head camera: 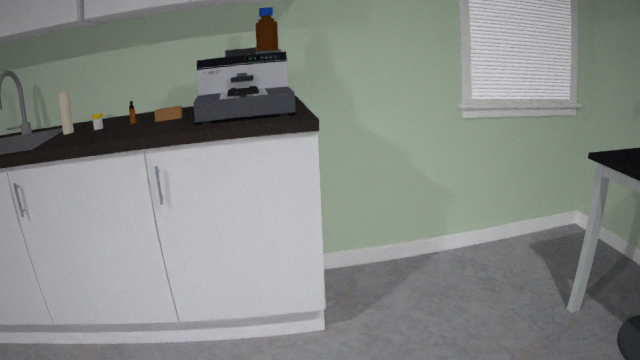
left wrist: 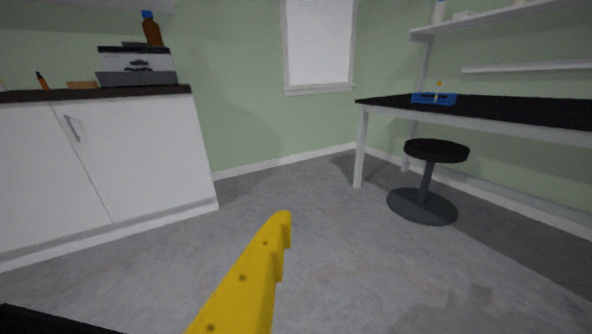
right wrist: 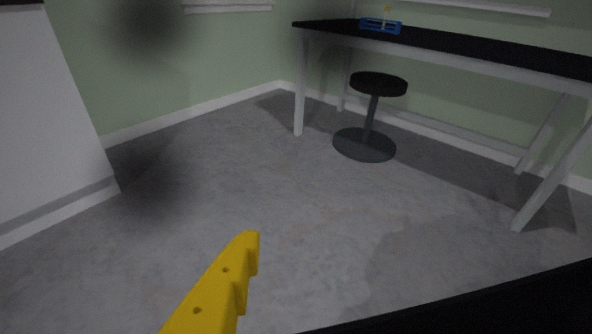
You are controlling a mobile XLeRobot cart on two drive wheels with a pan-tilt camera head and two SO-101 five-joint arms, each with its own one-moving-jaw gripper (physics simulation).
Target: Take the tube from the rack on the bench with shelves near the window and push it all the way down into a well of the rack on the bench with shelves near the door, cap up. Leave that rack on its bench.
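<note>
A blue rack stands on the black-topped bench with shelves near the window. One tube with an orange-yellow cap stands upright in it, cap up. My left gripper shows one yellow notched jaw, so it is fully open, with floor behind it and the rack far off at the upper right. My right gripper also shows one notched jaw and is fully open, far from the rack. The rack near the door does not show in these views.
A white cabinet with a dark counter stands at the left, bearing a machine with a brown bottle on top. A round stool stands before the bench. A bench leg stands at its left corner.
</note>
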